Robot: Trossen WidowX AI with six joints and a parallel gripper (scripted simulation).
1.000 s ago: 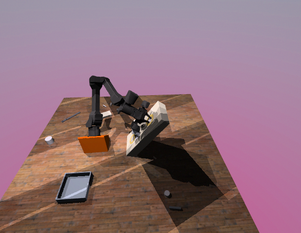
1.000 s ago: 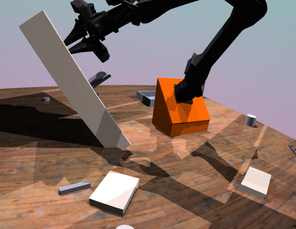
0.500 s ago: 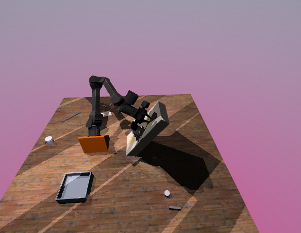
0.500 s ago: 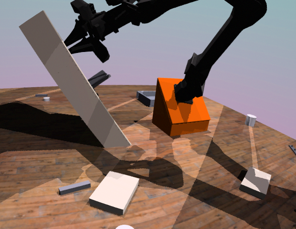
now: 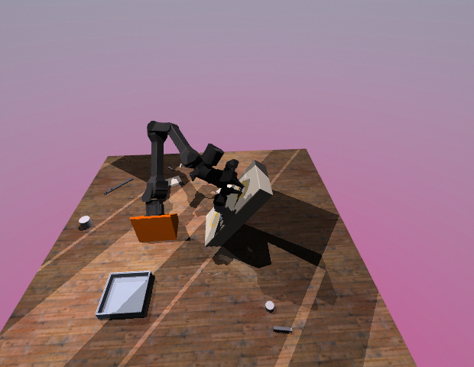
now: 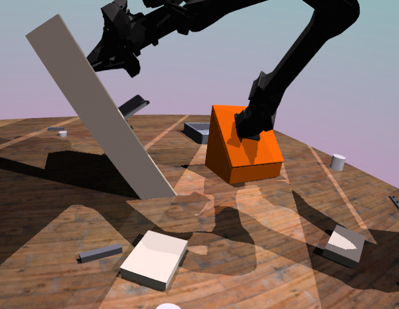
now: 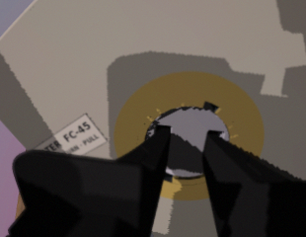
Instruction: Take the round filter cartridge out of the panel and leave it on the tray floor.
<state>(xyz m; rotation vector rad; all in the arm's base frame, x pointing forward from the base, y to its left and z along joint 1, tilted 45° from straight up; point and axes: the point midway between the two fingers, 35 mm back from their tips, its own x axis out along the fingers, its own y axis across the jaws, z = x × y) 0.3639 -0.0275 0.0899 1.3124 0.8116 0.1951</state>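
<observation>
The round filter cartridge is 1 cm ahead of my gripper tip and 1 cm below it. Round my gripper tip: grey tray (41 cm behind, 34 cm to the right, 22 cm below); then beige service panel (4 cm behind, 8 cm below); then grey bracket (9 cm behind, 1 cm to the right, 9 cm below).
</observation>
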